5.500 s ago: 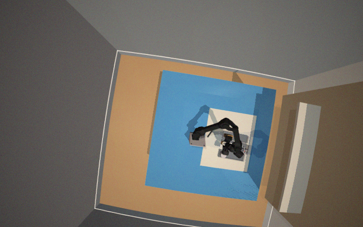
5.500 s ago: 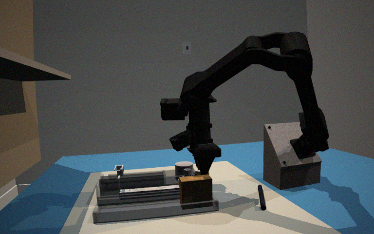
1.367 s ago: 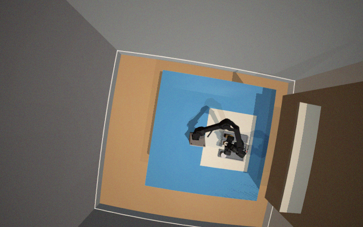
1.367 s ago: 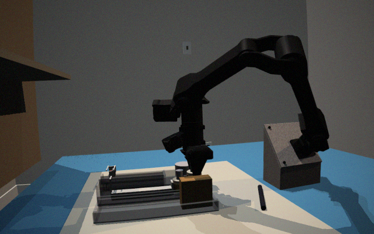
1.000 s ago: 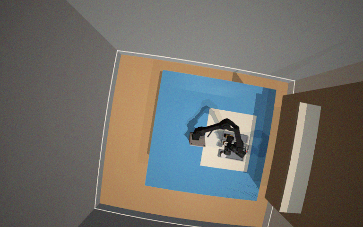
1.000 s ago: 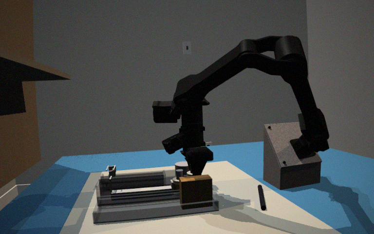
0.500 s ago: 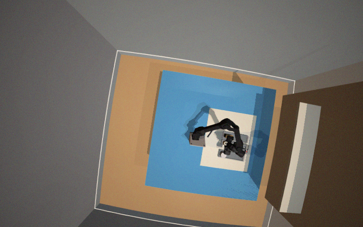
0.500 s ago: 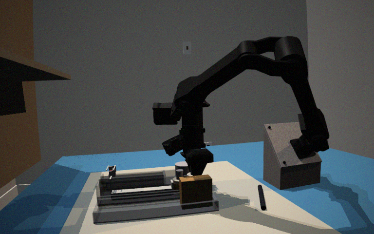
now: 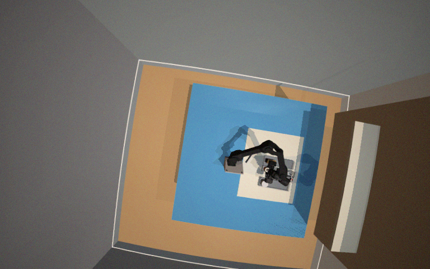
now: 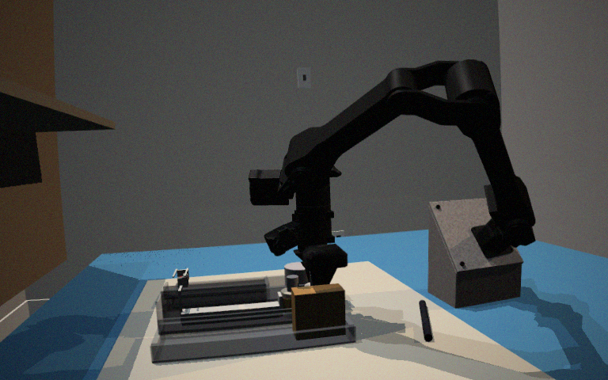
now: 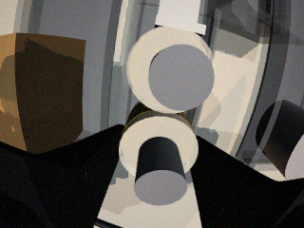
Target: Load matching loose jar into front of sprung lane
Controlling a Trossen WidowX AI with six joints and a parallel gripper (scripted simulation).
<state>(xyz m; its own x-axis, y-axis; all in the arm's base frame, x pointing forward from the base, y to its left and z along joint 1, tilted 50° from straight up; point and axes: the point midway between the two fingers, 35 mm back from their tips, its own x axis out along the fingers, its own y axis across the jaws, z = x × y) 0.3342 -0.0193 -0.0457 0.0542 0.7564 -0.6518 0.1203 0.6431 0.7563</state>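
The brown box is 8 cm to the left of my gripper tip and 2 cm ahead of it. Round my gripper tip: black pen: 15 cm behind, 10 cm to the left, 3 cm below.
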